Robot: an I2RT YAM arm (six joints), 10 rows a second.
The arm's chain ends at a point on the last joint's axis. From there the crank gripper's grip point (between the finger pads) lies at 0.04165 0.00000 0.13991 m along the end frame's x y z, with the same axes.
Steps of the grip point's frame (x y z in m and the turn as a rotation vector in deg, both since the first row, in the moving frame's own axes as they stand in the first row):
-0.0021 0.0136 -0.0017 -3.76 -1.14 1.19
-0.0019 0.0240 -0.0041 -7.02 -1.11 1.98
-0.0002 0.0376 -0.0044 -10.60 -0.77 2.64
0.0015 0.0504 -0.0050 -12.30 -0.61 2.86
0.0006 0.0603 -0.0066 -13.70 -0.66 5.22
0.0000 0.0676 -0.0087 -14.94 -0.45 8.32
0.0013 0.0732 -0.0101 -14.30 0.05 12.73
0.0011 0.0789 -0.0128 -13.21 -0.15 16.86
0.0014 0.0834 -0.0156 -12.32 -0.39 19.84
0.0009 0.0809 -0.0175 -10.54 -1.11 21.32
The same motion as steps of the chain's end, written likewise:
0.0008 0.0036 -0.0022 -3.76 -1.14 1.19
0.0011 0.0055 -0.0037 -7.02 -1.11 1.98
0.0023 0.0100 -0.0024 -10.60 -0.77 2.64
0.0038 0.0185 -0.0020 -12.30 -0.61 2.86
0.0039 0.0235 -0.0026 -13.70 -0.66 5.22
0.0041 0.0257 -0.0035 -14.94 -0.45 8.32
0.0060 0.0298 -0.0046 -14.30 0.05 12.73
0.0079 0.0355 -0.0078 -13.21 -0.15 16.86
0.0099 0.0402 -0.0112 -12.32 -0.39 19.84
0.0111 0.0413 -0.0145 -10.54 -1.11 21.32

